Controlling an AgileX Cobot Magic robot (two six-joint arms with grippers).
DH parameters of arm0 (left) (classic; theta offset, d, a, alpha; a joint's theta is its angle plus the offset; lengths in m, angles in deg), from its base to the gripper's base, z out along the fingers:
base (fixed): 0 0 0 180
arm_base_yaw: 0 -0.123 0 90
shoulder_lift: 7.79 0 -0.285 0
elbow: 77.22 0 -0.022 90
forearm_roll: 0 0.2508 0 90
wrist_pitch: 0 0 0.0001 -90
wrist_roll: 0 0.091 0 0
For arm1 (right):
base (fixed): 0 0 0 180
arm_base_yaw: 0 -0.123 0 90
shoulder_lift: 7.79 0 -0.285 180
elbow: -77.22 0 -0.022 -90
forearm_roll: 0 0.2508 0 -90
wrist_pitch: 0 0 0.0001 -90
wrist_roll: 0 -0.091 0 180
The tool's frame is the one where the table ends.
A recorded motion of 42 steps. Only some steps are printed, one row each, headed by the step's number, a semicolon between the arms.
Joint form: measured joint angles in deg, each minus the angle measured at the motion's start. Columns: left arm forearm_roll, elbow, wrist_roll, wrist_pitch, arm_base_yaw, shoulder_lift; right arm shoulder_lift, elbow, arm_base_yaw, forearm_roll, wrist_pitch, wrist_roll.
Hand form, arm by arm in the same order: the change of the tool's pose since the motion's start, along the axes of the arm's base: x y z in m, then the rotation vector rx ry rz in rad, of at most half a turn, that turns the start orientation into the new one. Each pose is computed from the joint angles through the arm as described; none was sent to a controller.
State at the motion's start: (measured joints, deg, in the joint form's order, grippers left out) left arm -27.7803 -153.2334 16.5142 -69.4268 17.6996 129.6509; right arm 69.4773 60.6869 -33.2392 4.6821 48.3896 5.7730
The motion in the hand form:
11: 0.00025 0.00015 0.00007 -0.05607 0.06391 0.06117; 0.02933 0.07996 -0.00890 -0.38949 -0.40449 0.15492
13: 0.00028 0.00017 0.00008 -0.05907 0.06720 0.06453; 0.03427 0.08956 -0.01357 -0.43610 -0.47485 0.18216
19: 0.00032 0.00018 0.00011 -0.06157 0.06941 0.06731; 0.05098 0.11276 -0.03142 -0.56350 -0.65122 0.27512
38: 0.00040 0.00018 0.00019 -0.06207 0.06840 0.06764; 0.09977 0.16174 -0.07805 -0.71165 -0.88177 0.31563
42: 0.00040 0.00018 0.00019 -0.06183 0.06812 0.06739; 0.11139 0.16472 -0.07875 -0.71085 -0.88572 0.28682
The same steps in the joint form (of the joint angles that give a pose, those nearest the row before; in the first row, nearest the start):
11: 0.14 0.00 -6.05 0.13 0.00 0.00; 14.51 8.10 -17.51 -44.48 -4.49 -19.28
13: 0.16 -0.01 -6.37 0.15 0.00 0.00; 16.48 8.23 -18.63 -51.04 -5.89 -21.72
19: 0.17 0.01 -6.62 0.19 0.00 0.00; 22.23 8.31 -19.86 -68.48 -9.84 -27.48
38: 0.17 -0.01 -6.61 0.25 0.00 0.00; 38.34 15.06 -19.30 -98.71 -10.00 -45.84
42: 0.17 -0.01 -6.59 0.25 0.00 0.00; 40.39 17.78 -18.37 -99.01 -9.70 -46.34

